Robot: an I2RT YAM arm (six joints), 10 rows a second.
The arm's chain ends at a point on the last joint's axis. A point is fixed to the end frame.
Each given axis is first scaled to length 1.
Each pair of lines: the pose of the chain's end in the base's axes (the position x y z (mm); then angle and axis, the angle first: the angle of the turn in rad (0 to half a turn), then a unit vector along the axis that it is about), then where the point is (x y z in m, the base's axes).
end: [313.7 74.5 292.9 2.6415 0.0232 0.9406 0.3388]
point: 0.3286 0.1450 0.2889
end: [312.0 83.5 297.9 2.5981 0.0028 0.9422 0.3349]
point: 0.3258 0.1542 0.2934
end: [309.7 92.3 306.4 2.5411 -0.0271 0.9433 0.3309]
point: 0.3217 0.1633 0.3011
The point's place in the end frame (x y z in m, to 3 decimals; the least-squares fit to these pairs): 0.003 0.051 0.051
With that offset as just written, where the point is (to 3 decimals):
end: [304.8 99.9 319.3 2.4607 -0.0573 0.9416 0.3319]
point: 0.315 0.171 0.314
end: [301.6 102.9 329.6 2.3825 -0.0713 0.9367 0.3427]
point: 0.312 0.174 0.327
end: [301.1 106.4 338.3 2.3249 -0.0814 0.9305 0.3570]
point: 0.311 0.178 0.338
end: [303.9 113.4 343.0 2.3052 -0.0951 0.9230 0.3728]
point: 0.312 0.185 0.344
